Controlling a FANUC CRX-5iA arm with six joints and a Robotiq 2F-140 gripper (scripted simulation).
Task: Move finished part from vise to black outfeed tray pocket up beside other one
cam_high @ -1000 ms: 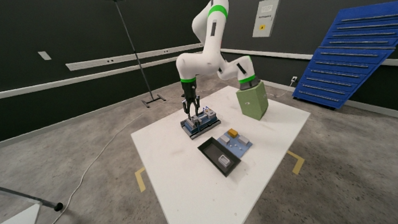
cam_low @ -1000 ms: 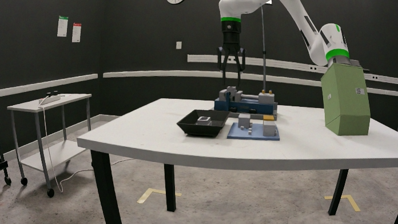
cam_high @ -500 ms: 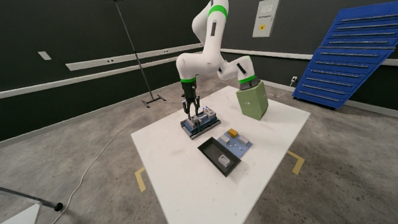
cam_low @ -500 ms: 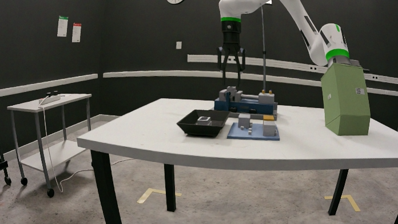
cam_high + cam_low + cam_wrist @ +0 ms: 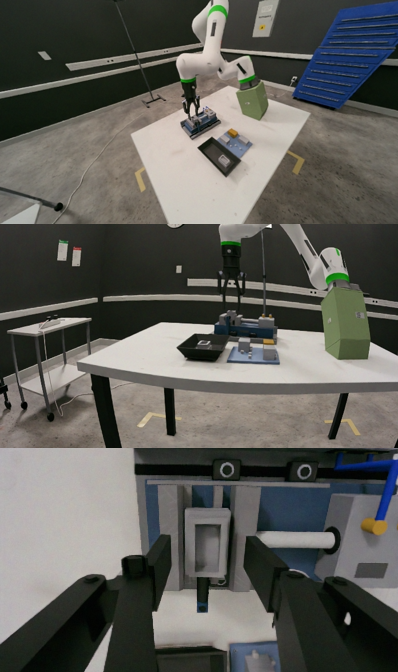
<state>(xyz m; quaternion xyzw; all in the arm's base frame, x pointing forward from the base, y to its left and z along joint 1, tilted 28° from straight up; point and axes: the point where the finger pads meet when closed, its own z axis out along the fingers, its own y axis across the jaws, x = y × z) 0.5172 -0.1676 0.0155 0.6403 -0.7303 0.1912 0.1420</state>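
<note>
My gripper is now 11 cm above the blue vise, 7 cm past it and 1 cm to the right of it. Also, from my hand: grey actuator box: 16 cm behind, 7 cm below, 2 cm to the left; blue plate: 31 cm to the left, 15 cm below, 10 cm behind; orange block: 27 cm to the left, 15 cm behind, 12 cm below.
</note>
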